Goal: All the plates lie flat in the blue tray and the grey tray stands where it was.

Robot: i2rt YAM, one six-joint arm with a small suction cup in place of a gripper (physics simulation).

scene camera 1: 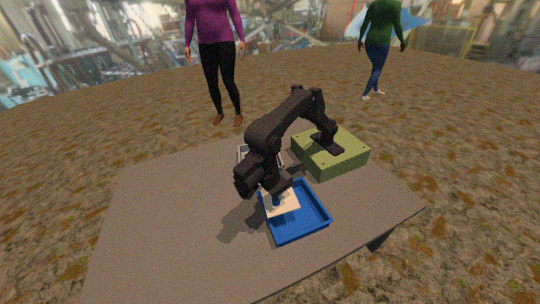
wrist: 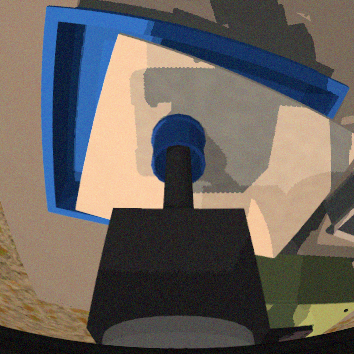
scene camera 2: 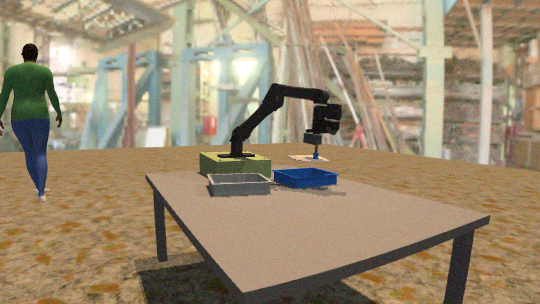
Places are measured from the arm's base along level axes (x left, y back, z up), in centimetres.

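Pixels of known places: end effector, tool point: (scene camera 1: 276,204) (wrist: 177,130) (scene camera 2: 315,160); arm's base, origin of the base link: (scene camera 1: 326,143) (scene camera 2: 236,156).
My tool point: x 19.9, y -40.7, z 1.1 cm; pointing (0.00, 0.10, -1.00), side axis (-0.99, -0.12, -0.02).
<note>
Ahead of a thing's pixels: the offset from my tool point to its top centre. Level surfaces: height alone.
My gripper, a blue suction cup (scene camera 1: 276,201) (scene camera 2: 316,156) (wrist: 178,145), is shut on a pale square plate @(dx -2.8, dy +2.1, dz +1.8 cm) (scene camera 1: 289,204) (scene camera 2: 299,158) (wrist: 112,130). The plate hangs roughly level above the blue tray @(dx -0.4, dy +6.8, dz -6.3 cm) (scene camera 1: 312,207) (scene camera 2: 300,179) (wrist: 48,110), clear of its rim in scene camera 2. In the wrist view it covers much of the tray and reaches past the rim at the lower right. The grey tray @(dx -36.0, dy +8.8, dz -6.3 cm) (scene camera 2: 240,189) stands on the table beside the blue tray. The arm hides most of it in scene camera 1, and I cannot tell what lies inside.
The arm's base stands on a green block (scene camera 1: 352,141) (scene camera 2: 210,162) behind the trays, on the table @(dz -11.3 cm) (scene camera 1: 165,215) (scene camera 2: 350,225). A person in purple (scene camera 1: 215,22) and a person in green (scene camera 1: 384,25) (scene camera 2: 30,90) stand on the floor beyond the table.
</note>
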